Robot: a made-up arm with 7 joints.
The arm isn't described. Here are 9 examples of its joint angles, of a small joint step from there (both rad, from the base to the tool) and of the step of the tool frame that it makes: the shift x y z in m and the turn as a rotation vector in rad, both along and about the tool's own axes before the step.
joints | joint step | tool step
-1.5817 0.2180 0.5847 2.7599 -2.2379 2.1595 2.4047 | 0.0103 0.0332 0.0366 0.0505 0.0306 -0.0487 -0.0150 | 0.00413 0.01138 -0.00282 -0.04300 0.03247 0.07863
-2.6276 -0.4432 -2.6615 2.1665 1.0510 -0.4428 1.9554 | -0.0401 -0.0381 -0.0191 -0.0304 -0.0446 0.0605 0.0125 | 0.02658 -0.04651 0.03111 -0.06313 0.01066 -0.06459
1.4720 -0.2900 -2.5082 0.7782 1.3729 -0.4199 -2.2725 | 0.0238 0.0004 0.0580 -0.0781 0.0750 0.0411 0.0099 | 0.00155 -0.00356 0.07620 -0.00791 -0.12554 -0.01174
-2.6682 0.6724 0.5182 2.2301 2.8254 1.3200 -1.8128 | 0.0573 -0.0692 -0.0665 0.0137 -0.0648 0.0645 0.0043 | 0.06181 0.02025 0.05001 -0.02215 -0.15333 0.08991
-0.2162 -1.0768 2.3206 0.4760 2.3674 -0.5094 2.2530 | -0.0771 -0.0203 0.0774 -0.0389 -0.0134 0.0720 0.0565 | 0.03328 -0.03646 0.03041 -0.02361 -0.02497 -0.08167
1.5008 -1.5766 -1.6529 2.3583 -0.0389 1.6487 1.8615 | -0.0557 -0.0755 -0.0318 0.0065 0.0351 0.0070 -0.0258 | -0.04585 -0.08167 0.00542 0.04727 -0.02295 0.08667
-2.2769 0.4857 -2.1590 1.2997 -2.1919 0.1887 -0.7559 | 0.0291 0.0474 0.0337 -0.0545 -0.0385 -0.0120 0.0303 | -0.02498 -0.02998 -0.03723 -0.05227 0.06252 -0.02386
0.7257 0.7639 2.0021 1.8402 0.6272 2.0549 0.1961 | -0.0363 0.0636 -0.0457 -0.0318 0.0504 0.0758 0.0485 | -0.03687 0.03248 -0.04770 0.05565 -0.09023 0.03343
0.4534 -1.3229 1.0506 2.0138 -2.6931 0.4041 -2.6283 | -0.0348 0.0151 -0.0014 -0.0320 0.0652 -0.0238 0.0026 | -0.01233 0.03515 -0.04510 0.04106 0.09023 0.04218
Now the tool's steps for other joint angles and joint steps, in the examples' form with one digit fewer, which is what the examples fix.
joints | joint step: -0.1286 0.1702 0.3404 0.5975 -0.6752 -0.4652 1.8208 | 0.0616 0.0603 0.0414 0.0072 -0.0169 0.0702 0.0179
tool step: 0.0211 0.0675 -0.0209 -0.0334 0.0977 0.0949
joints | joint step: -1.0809 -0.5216 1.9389 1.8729 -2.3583 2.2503 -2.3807 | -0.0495 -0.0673 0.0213 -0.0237 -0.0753 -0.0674 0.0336
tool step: -0.0654 -0.0095 -0.0040 0.0706 -0.0153 0.1801
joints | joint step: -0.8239 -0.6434 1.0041 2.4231 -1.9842 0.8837 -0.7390 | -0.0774 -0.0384 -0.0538 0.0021 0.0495 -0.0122 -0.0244
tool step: -0.0083 -0.0240 0.0012 -0.0931 0.0226 0.0359
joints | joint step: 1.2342 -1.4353 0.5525 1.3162 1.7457 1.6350 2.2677 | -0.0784 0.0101 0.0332 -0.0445 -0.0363 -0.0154 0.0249
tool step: 0.0176 -0.0398 0.0768 0.1248 -0.0808 -0.0553
